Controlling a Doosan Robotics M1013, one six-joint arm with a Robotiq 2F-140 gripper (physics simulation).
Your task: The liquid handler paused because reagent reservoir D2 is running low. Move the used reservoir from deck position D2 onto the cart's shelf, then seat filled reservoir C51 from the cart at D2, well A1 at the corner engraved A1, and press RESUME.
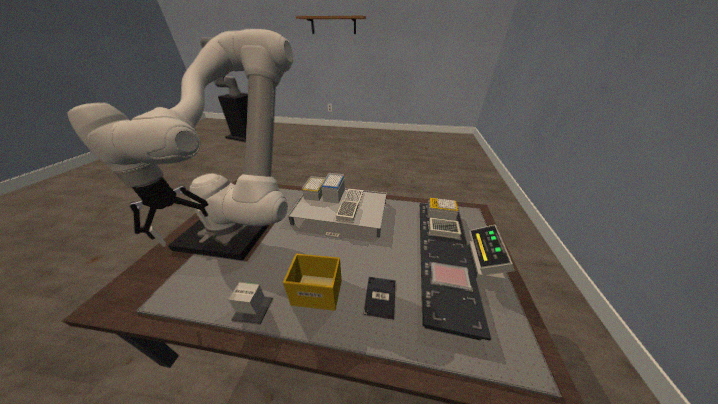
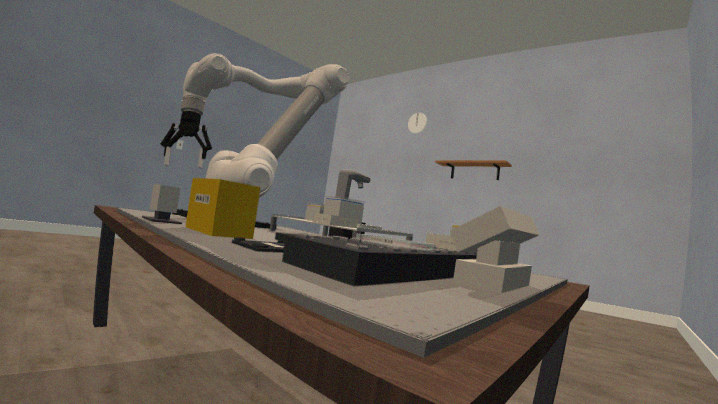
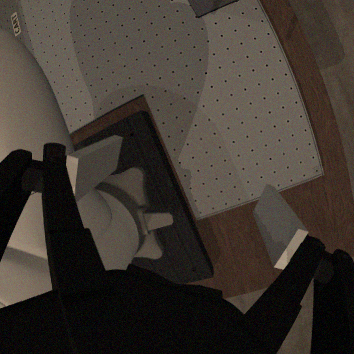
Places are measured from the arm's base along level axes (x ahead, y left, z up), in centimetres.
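Pixels of known places: gripper, fingertip midpoint: (image 1: 187,233) (image 2: 183,166) (image 3: 189,175); arm's base, origin of the base link: (image 1: 228,228) (image 3: 110,216).
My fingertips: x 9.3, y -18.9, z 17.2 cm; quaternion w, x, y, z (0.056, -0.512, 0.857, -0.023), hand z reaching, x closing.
Observation:
Ahead of a thing's pixels: the offset from my fingertips to its middle. "spot": to the spot under its first point.
My gripper (image 1: 181,224) (image 2: 183,159) (image 3: 189,175) is wide open and empty, high over the robot-base end of the table, away from the cart and deck. The low white cart (image 1: 369,213) bears two pale, grid-topped labware pieces end to end, the nearer one @[dx +41.1, dy +45.9, dz -11.7 cm] (image 1: 347,210) and the farther one @[dx +38.6, dy +59.2, dz -12.5 cm] (image 1: 353,195). The long black deck (image 1: 434,321) (image 2: 321,258) holds a white, dark-slotted labware piece @[dx +85.8, dy +52.5, dz -13.0 cm] (image 1: 444,227) and a pink plate @[dx +90.2, dy +28.1, dz -13.8 cm] (image 1: 450,276). Reservoir, position and corner engravings are too small to read. The control panel @[spot: dx +102.0, dy +41.9, dz -7.6 cm] (image 1: 489,246) (image 2: 494,228) shows green lights and a yellow bar.
Two tip boxes, one yellow-rimmed @[dx +17.3, dy +55.2, dz -10.0 cm] (image 1: 313,186) and one blue-rimmed @[dx +27.9, dy +57.2, dz -8.3 cm] (image 1: 333,187), stand on the cart. A yellow-topped box @[dx +83.6, dy +64.7, dz -11.3 cm] (image 1: 443,207) stands at the deck's far end. A yellow waste bin @[dx +46.2, dy +6.6, dz -12.5 cm] (image 1: 313,296) (image 2: 233,208), white block @[dx +28.9, dy -6.9, dz -14.0 cm] (image 1: 246,297) (image 2: 165,198) and dark labelled pad @[spot: dx +69.5, dy +9.7, dz -18.4 cm] (image 1: 380,306) are nearer.

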